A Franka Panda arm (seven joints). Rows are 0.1 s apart.
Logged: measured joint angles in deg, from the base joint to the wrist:
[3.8 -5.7 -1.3 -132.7 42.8 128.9 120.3]
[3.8 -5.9 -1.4 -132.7 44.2 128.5 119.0]
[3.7 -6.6 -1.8 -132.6 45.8 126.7 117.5]
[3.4 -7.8 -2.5 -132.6 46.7 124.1 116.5]
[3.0 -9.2 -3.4 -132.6 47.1 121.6 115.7]
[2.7 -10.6 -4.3 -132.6 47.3 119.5 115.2]
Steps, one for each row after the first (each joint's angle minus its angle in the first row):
[0.0 -0.2 -0.1 0.0 1.4 -0.4 -1.3]
[-0.1 -0.9 -0.5 0.1 3.0 -2.2 -2.8]
[-0.4 -2.1 -1.2 0.1 3.9 -4.8 -3.8]
[-0.8 -3.5 -2.1 0.1 4.3 -7.3 -4.6]
[-1.1 -4.9 -3.0 0.1 4.5 -9.4 -5.1]

